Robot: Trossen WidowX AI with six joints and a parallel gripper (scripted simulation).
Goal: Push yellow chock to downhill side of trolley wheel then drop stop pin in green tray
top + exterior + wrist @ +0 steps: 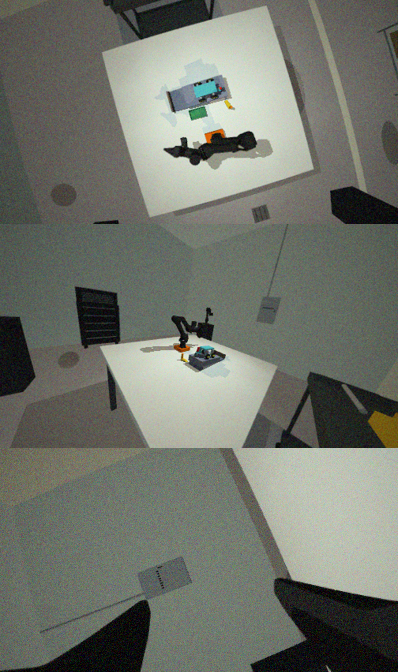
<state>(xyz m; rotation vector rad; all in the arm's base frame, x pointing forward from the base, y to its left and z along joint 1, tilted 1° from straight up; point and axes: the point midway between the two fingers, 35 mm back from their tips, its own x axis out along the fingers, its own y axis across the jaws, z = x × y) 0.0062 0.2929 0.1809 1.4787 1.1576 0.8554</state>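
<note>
Now: gripper tip 320 mm short of the red-headed stop pin, 390 mm to the left of it and 90 mm above it. The rest, counted from my gripper tip: green tray (180 mm ahead, 220 mm to the right, 220 mm below); then brown ramp lip (290 mm ahead, 40 mm to the right, 190 mm below); then teal trolley (320 mm ahead, 290 mm to the right, 110 mm below).
</note>
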